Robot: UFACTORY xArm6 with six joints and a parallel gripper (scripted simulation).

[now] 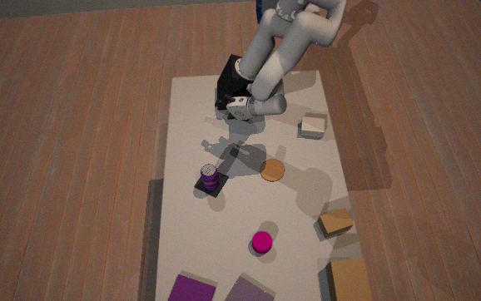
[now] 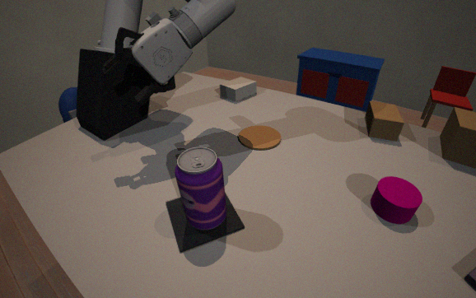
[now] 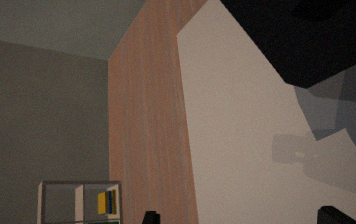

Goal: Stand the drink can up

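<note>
Now: hand 260 mm short of the drink can, 100 mm above it and 80 mm to the left of it. Also, from my hand: square dark coaster (250 mm ahead, 160 mm below, 80 mm to the right); then white box (390 mm to the left, 140 mm below, 30 mm ahead); then round cork coaster (220 mm ahead, 180 mm to the left, 160 mm below).
</note>
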